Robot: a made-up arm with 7 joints. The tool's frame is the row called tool.
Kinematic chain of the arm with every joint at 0, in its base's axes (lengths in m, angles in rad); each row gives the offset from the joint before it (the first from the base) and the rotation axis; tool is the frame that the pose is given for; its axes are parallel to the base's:
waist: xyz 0 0.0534 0 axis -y
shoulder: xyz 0 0.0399 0 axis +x
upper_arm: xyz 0 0 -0.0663 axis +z
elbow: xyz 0 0 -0.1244 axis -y
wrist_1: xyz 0 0 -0.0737 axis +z
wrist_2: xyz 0 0 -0.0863 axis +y
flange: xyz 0 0 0 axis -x
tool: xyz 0 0 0
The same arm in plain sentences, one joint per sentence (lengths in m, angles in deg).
The arm has seven revolute joints in a row. What follows holds with every joint at zero, and every direction is one of the base frame's. Joint 1 is mounted 0.0534 m along +y from the base frame's origin and turns about -y. Joint 2 is mounted 0.0399 m along +y from joint 1 and turns about +x. Joint 3 is mounted 0.0663 m along -z from joint 2 and turns about +z. Joint 4 is mounted 0.1244 m along -z from joint 3 and turns about -y. Joint 5 is mounted 0.0737 m along -z from joint 4 and turns about +z. Joint 6 is mounted 0.0863 m along -z from joint 5 and turns about +y. Joint 7 is mounted at the same point as joint 6 and turns about -x. The tool frame, which is the frame that the pose is given for, is mounted at the same point as joint 7; its axes are parallel to the base frame's.
